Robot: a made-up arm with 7 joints. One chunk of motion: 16 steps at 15 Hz.
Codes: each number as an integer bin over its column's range. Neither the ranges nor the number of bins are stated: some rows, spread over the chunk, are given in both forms.
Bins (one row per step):
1: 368 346 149 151 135 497
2: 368 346 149 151 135 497
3: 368 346 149 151 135 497
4: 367 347 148 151 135 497
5: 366 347 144 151 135 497
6: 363 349 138 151 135 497
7: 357 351 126 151 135 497
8: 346 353 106 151 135 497
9: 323 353 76 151 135 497
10: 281 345 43 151 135 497
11: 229 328 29 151 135 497
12: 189 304 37 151 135 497
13: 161 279 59 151 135 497
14: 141 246 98 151 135 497
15: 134 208 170 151 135 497
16: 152 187 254 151 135 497
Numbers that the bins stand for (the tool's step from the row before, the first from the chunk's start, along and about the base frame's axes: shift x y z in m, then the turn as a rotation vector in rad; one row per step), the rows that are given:
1: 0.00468 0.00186 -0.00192 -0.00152 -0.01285 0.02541
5: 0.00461 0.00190 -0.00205 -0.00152 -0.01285 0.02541
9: 0.00301 0.00213 -0.00392 -0.00152 -0.01285 0.02541
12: -0.00197 0.00030 -0.00499 -0.00152 -0.01285 0.02541
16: -0.00335 -0.00405 0.00096 -0.00152 -0.01285 0.02541
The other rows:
2: 0.00468 0.00186 -0.00192 -0.00152 -0.01285 0.02541
3: 0.00468 0.00186 -0.00192 -0.00152 -0.01285 0.02541
4: 0.00465 0.00190 -0.00195 -0.00152 -0.01285 0.02541
6: 0.00450 0.00198 -0.00222 -0.00152 -0.01285 0.02541
7: 0.00427 0.00205 -0.00255 -0.00152 -0.01285 0.02541
8: 0.00386 0.00213 -0.00310 -0.00152 -0.01285 0.02541
10: 0.00145 0.00183 -0.00482 -0.00152 -0.01285 0.02541
11: -0.00049 0.00120 -0.00521 -0.00152 -0.01285 0.02541
13: -0.00301 -0.00063 -0.00438 -0.00152 -0.01285 0.02541
14: -0.00376 -0.00185 -0.00332 -0.00152 -0.01285 0.02541
15: -0.00402 -0.00327 -0.00134 -0.00152 -0.01285 0.02541

